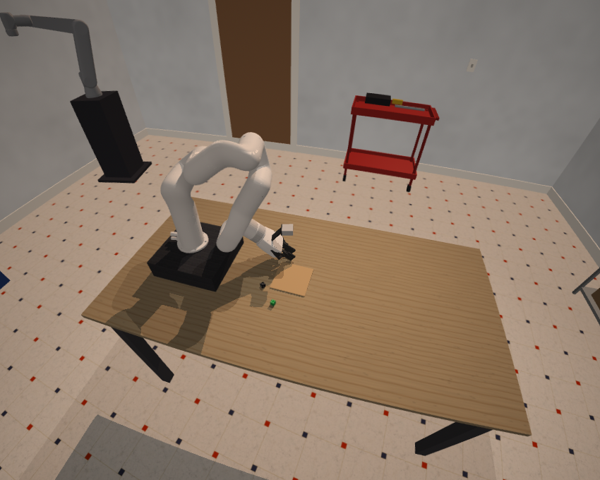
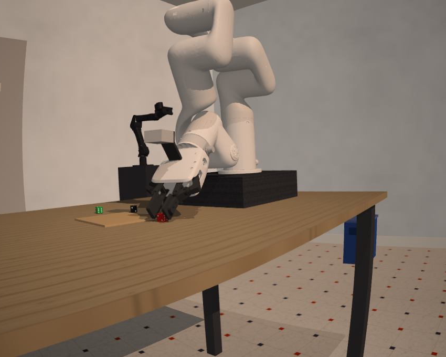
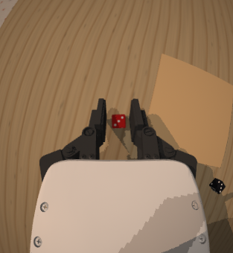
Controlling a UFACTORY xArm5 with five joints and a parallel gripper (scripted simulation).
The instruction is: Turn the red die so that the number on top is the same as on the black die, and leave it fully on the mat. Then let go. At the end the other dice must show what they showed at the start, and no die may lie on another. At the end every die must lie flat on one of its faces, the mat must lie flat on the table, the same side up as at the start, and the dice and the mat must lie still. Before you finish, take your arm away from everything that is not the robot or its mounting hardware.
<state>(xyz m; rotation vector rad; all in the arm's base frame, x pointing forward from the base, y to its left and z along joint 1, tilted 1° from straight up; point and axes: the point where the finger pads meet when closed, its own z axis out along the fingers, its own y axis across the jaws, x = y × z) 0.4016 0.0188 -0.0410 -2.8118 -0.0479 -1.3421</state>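
Right now my hand is 2 cm above the red die. Round my hand: black die 16 cm to the right, 9 cm behind, 2 cm below; green die 24 cm to the right, 4 cm behind, 2 cm below; tan mat 11 cm to the right, 3 cm below, 2 cm ahead.
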